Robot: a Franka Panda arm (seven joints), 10 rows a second.
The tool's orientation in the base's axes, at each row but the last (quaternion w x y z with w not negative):
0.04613 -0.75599 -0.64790 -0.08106
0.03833 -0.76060 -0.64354 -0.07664
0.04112 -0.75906 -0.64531 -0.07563
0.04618 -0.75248 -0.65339 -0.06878
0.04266 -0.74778 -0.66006 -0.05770
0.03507 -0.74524 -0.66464 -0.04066
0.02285 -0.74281 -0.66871 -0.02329
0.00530 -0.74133 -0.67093 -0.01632
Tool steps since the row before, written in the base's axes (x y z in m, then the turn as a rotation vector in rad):
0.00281 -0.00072 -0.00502 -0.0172 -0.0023 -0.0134
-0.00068 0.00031 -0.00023 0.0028 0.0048 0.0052
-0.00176 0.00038 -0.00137 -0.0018 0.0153 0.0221
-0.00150 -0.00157 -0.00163 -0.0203 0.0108 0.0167
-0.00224 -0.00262 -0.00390 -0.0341 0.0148 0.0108
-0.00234 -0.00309 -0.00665 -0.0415 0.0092 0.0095
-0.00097 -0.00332 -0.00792 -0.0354 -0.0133 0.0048
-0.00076 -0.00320 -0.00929 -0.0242 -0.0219 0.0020
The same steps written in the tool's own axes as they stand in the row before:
-0.00120 0.00271 0.00498 -0.0072 -0.0171 0.0117
0.00015 -0.00073 0.00023 0.0060 0.0022 -0.0042
-0.00013 -0.00185 0.00130 0.0183 -0.0035 -0.0194
-0.00201 -0.00129 0.00129 0.0105 -0.0213 -0.0156
-0.00340 -0.00194 0.00343 0.0119 -0.0355 -0.0096
-0.00403 -0.00198 0.00625 0.0054 -0.0423 -0.0090
-0.00391 -0.00060 0.00768 -0.0166 -0.0338 -0.0058
-0.00355 -0.00057 0.00918 -0.0241 -0.0219 -0.0031

